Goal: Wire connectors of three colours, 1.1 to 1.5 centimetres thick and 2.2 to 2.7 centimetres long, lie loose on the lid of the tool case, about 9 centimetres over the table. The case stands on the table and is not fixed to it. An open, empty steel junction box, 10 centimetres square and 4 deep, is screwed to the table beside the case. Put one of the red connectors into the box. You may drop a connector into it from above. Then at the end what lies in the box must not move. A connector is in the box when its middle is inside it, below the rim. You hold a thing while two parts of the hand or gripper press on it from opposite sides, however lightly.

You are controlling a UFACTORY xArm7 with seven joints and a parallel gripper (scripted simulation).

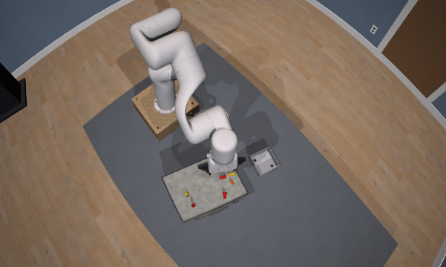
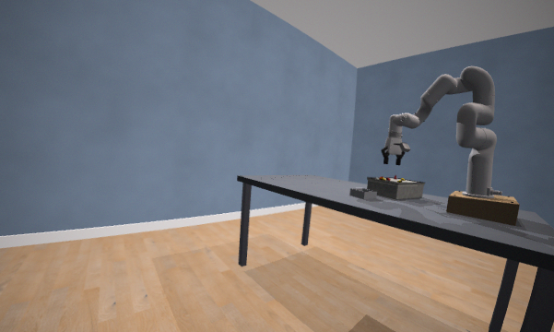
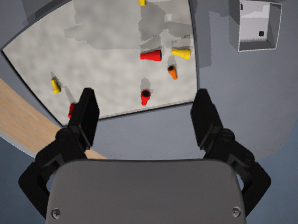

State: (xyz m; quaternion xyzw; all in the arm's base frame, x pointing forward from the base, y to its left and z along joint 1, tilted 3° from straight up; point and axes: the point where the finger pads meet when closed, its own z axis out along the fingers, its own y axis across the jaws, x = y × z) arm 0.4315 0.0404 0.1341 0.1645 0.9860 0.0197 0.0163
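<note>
My gripper is now 130 mm above the tool case, 80 mm to the left of it and 10 mm short of it. The rest, counted from my hand: orange connector 100 mm below, 40 mm ahead, 30 mm to the left.
</note>
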